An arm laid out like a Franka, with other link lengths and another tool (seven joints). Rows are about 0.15 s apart.
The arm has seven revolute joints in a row. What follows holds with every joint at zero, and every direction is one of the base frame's. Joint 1 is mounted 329.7 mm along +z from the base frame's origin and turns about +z. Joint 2 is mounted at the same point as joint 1 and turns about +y. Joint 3 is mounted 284.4 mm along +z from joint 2 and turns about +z. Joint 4 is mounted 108.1 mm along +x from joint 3 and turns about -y. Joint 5 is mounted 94 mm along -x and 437.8 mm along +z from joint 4 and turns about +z. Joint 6 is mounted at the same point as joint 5 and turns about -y. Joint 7 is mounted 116.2 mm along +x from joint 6 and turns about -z. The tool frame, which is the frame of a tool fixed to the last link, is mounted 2 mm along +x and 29 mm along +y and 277.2 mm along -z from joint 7; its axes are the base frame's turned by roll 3.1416, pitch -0.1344 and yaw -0.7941 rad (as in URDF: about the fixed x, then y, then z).
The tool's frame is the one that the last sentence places.
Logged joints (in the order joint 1, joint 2, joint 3, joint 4, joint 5, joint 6, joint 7), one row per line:
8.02, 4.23, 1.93, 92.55, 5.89, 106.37, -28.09
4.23, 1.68, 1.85, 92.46, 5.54, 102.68, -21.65
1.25, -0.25, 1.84, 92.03, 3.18, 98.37, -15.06
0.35, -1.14, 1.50, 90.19, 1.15, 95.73, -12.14
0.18, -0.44, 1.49, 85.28, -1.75, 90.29, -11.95
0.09, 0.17, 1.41, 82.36, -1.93, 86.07, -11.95
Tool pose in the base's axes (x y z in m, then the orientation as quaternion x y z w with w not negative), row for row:
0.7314, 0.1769, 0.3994, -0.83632, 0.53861, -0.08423, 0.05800
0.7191, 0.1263, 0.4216, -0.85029, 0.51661, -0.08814, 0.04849
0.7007, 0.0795, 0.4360, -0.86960, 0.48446, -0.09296, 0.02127
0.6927, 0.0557, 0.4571, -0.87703, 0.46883, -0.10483, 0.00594
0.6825, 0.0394, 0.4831, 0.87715, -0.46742, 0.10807, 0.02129
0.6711, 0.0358, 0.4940, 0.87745, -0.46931, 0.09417, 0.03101
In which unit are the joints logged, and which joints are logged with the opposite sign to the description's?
The joints are logged in degrees. Opposite sign: joint 4, joint 7.
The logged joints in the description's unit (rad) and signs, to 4 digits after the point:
0.1400, 0.0738, 0.0337, -1.6153, 0.1028, 1.8565, 0.4903
0.0738, 0.0293, 0.0323, -1.6137, 0.0967, 1.7921, 0.3779
0.0218, -0.0044, 0.0321, -1.6062, 0.0555, 1.7169, 0.2628
0.0061, -0.0199, 0.0262, -1.5741, 0.0201, 1.6708, 0.2119
0.0031, -0.0077, 0.0260, -1.4884, -0.0305, 1.5759, 0.2086
0.0016, 0.0030, 0.0246, -1.4375, -0.0337, 1.5022, 0.2086

